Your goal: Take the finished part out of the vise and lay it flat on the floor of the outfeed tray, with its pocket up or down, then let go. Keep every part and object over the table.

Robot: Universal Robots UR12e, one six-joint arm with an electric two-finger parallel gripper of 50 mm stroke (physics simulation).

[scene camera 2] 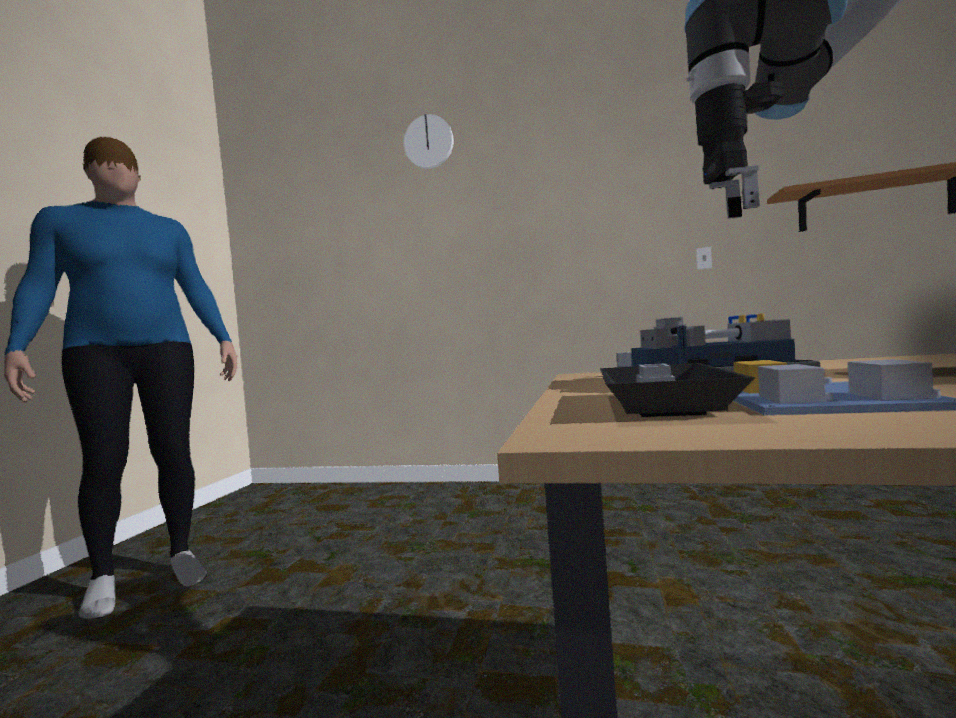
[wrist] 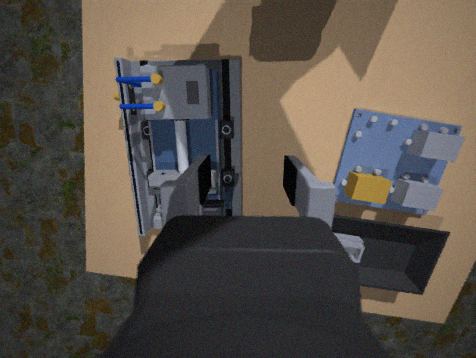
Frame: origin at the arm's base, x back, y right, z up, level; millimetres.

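Where they show: gripper, fingertip midpoint: (scene camera 2: 742,212) (wrist: 247,170).
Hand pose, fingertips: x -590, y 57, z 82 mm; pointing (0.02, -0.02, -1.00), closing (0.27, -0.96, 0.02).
Note:
After its pixels a point has its place.
The vise (scene camera 2: 711,355) {x -646, y 82, z -161 mm} (wrist: 200,142) {x -618, y 122, z -141 mm} stands on the table. In the scene view a grey part (scene camera 2: 669,322) {x -713, y 96, z -95 mm} shows at the vise's left end, its top above the jaws; in the wrist view that end is largely hidden behind a finger. The black outfeed tray (scene camera 2: 680,395) {x -725, y -350, z -175 mm} (wrist: 427,262) {x -731, y -351, z -167 mm} has sloping walls; a light grey part (scene camera 2: 655,372) {x -746, y -216, z -162 mm} (wrist: 351,246) {x -733, y -189, z -154 mm} is in it, partly hidden by the gripper in the wrist view. My gripper (scene camera 2: 741,205) {x -590, y 57, z 82 mm} (wrist: 247,170) {x -590, y 57, z 82 mm} is open and empty, high above the table, between the vise and the tray side in the wrist view.
A blue pegged plate (scene camera 2: 857,406) {x -567, y -317, z -195 mm} (wrist: 375,155) {x -565, y -183, z -193 mm} beside the tray carries a yellow block (wrist: 369,187) {x -618, y -176, z -157 mm} and two grey blocks (scene camera 2: 790,384) {x -617, y -303, z -173 mm} (scene camera 2: 888,379) {x -533, y -293, z -172 mm}. Blue rods with yellow ends (wrist: 137,79) {x -552, y 212, z -91 mm} stick out at the vise's far end. A wall shelf (scene camera 2: 865,183) and a standing person (scene camera 2: 123,270) are in the scene view.

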